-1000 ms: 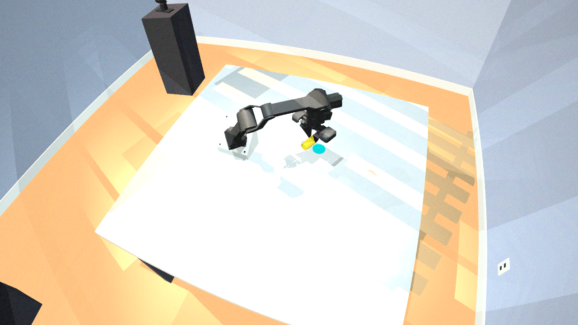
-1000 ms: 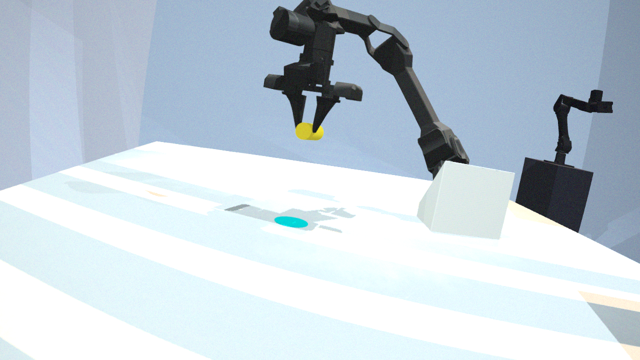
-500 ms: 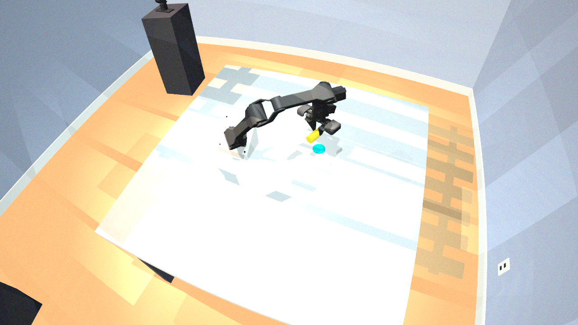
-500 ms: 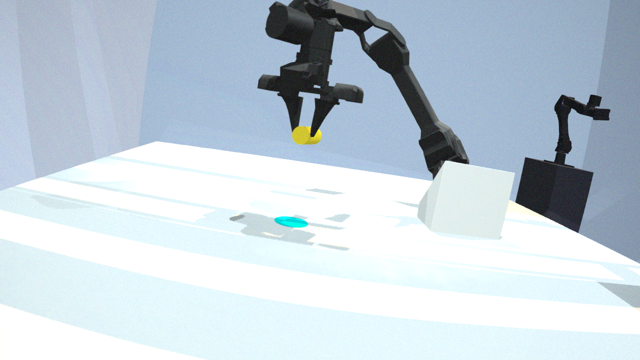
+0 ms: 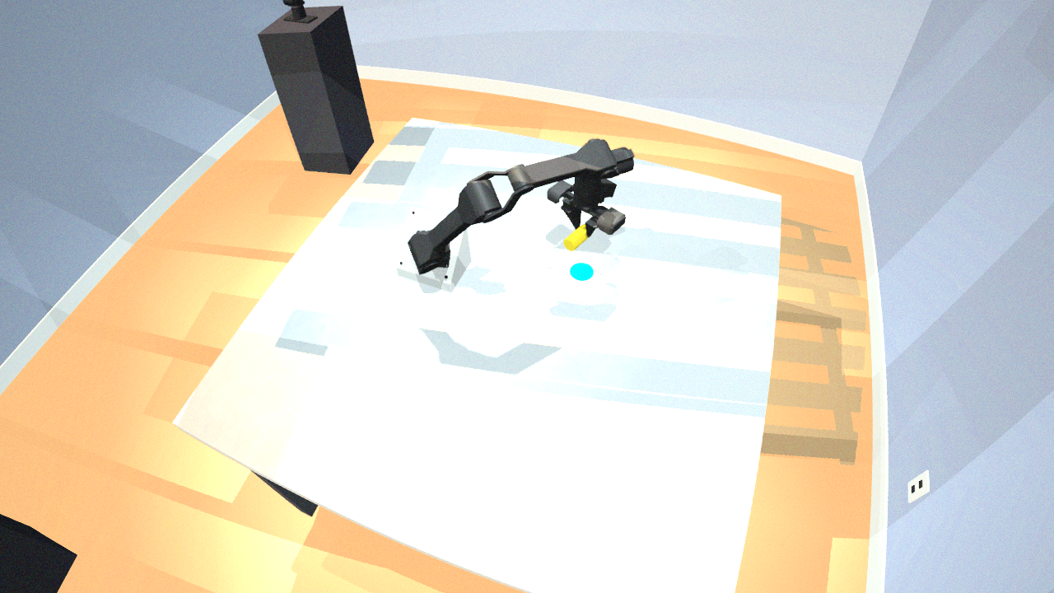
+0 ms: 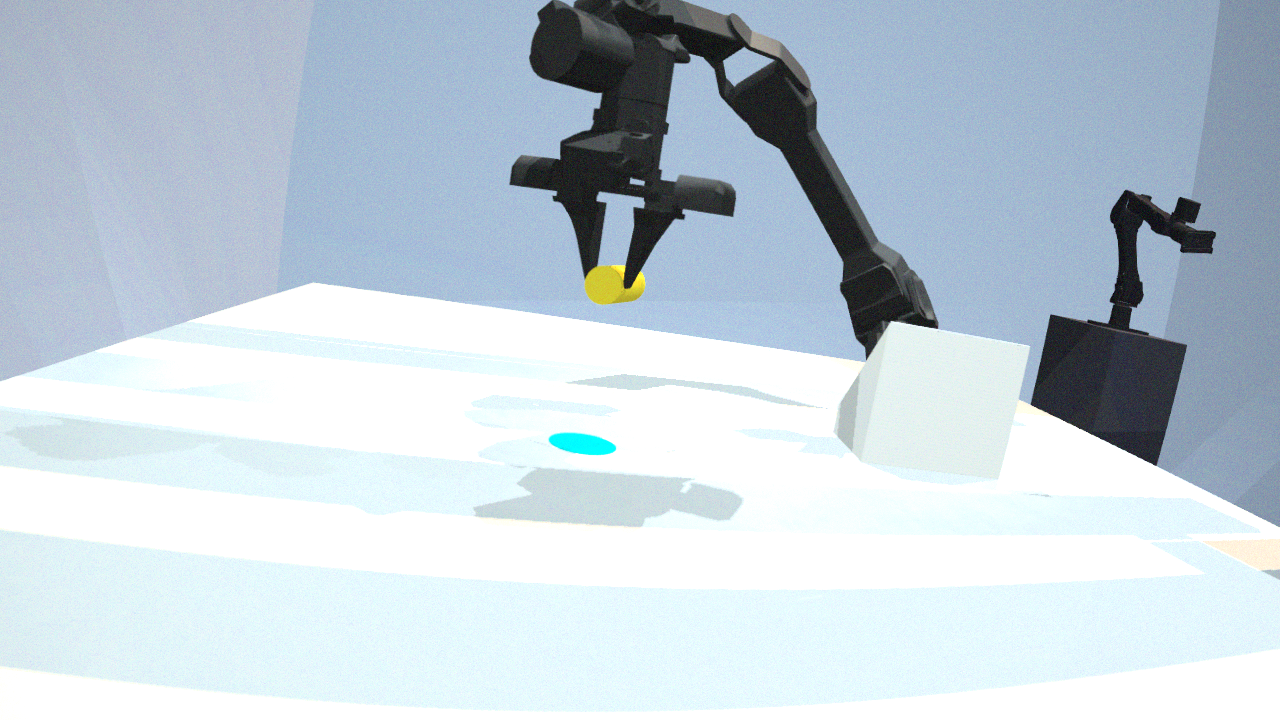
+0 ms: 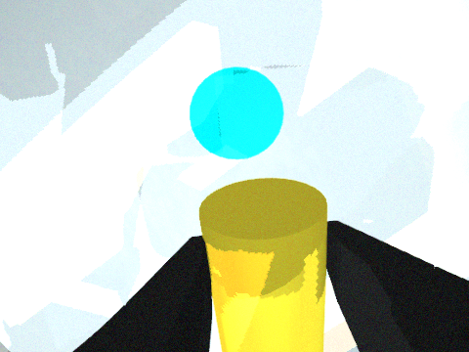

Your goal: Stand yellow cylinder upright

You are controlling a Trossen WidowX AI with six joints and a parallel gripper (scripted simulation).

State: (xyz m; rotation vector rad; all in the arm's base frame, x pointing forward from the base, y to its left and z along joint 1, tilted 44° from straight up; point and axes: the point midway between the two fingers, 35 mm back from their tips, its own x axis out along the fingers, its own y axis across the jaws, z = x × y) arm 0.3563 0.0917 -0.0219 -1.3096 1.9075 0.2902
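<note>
My gripper tip is now 140 mm above the cyan circle. Round my gripper tip: yellow tall cylinder: 20 mm to the right, 10 mm behind.
</note>
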